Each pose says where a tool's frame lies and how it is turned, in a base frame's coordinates. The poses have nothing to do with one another.
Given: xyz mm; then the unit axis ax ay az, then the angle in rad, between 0 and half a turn.
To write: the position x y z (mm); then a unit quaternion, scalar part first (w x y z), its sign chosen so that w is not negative. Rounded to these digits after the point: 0 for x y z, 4 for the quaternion.
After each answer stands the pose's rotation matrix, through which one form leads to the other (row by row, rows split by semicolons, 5 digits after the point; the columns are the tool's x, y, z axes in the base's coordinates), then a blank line. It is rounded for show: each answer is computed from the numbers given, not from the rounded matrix.
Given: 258 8 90 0.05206 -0.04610 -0.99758 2.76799
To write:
258 8 90 0.1857 0.0512 -0.0453 -0.9802
-0.92578 0.35945 -0.11711; -0.36872 -0.92691 0.06980; -0.08346 0.10780 0.99066

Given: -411 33 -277 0.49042 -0.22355 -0.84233 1.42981
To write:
-411 33 -277 0.7552 0.3215 -0.1465 -0.5522
0.34723 0.73974 -0.57638; -0.92820 0.18347 -0.32371; -0.13371 0.64739 0.75033

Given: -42 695 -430 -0.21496 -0.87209 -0.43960 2.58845
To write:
-42 695 -430 0.2731 -0.2068 -0.8389 -0.4229
-0.76535 0.57793 -0.28326; 0.11602 0.55679 0.82251; 0.63307 0.59664 -0.49320

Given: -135 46 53 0.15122 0.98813 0.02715 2.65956
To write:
-135 46 53 0.2387 0.1468 0.9596 0.0264
-0.84293 0.26924 0.46582; 0.29441 0.95548 -0.01950; -0.45033 0.12070 -0.88466

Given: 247 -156 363 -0.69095 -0.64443 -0.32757 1.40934
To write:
247 -156 363 0.7618 -0.4476 -0.4174 -0.2122
0.56142 0.69700 -0.44610; 0.05038 0.50928 0.85912; 0.82600 -0.50480 0.25081

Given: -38 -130 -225 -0.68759 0.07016 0.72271 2.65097
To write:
-38 -130 -225 0.2429 -0.6670 0.0681 0.7011
0.00774 -0.43131 -0.90217; 0.24973 -0.87278 0.41940; -0.96828 -0.22855 0.10096

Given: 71 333 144 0.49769 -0.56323 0.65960 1.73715
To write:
71 333 144 0.6459 0.3799 -0.4300 0.5035
0.12312 -0.97723 -0.17282; 0.32376 0.20417 -0.92385; 0.93809 0.05780 0.34153

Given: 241 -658 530 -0.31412 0.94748 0.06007 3.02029
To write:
241 -658 530 0.0606 -0.3135 0.9457 0.0600
-0.79603 -0.60033 0.07705; -0.58579 0.79619 0.15142; -0.15225 0.07540 -0.98546

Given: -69 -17 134 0.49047 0.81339 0.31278 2.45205
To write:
-69 -17 134 0.3380 0.4616 0.7655 0.2944
-0.34537 0.50776 0.78924; 0.90573 0.40052 0.13867; -0.24570 0.76273 -0.59822

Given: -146 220 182 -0.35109 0.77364 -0.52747 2.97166
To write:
-146 220 182 0.0849 -0.3498 0.7708 -0.5256
-0.74085 -0.45011 0.49854; -0.62852 0.20281 -0.75089; 0.23687 -0.86963 -0.43316

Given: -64 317 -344 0.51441 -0.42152 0.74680 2.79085
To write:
-64 317 -344 0.1745 0.5065 -0.4151 0.7353
-0.42600 -0.67706 0.60010; -0.16387 -0.59458 -0.78716; 0.88976 -0.43366 0.14234

